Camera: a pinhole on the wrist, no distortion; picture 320 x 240 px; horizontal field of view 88.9 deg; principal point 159.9 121.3 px. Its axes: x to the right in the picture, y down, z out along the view. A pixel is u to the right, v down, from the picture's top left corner.
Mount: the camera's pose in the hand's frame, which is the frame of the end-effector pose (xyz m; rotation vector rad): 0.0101 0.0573 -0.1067 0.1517 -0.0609 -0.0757
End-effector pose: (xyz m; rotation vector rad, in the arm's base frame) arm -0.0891 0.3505 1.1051 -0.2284 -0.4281 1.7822
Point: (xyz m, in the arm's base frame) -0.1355 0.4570 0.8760
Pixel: behind the camera
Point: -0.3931 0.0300 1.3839
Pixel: 94 195
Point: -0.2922 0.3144 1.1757
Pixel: 172 220
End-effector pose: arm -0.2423 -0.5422 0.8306 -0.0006 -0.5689 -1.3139
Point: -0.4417 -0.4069 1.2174
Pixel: 168 123
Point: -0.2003 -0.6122 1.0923
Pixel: 264 181
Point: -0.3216 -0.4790 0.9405
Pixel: 151 96
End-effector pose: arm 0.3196 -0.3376 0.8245 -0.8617 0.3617 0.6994
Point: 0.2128 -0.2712 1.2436
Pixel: 69 69
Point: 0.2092 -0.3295 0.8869
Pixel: 44 123
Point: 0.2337 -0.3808 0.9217
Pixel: 17 54
